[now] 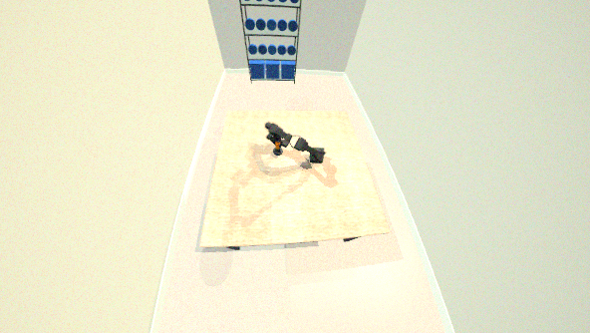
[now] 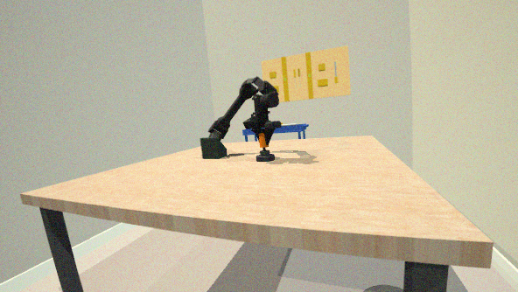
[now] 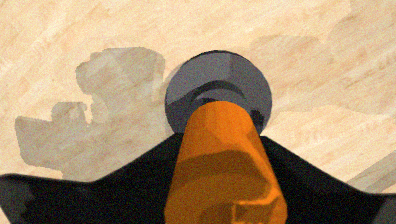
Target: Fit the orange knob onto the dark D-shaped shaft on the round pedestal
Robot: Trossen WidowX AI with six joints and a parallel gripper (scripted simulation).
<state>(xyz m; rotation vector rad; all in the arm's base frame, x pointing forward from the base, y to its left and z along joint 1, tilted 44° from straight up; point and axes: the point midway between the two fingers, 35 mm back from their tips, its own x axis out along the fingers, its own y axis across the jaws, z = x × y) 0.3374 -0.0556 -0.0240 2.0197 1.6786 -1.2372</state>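
My gripper tip is now 2 cm below the orange knob. From my gripper tip the other things lie so: pedestal: 4 cm below.
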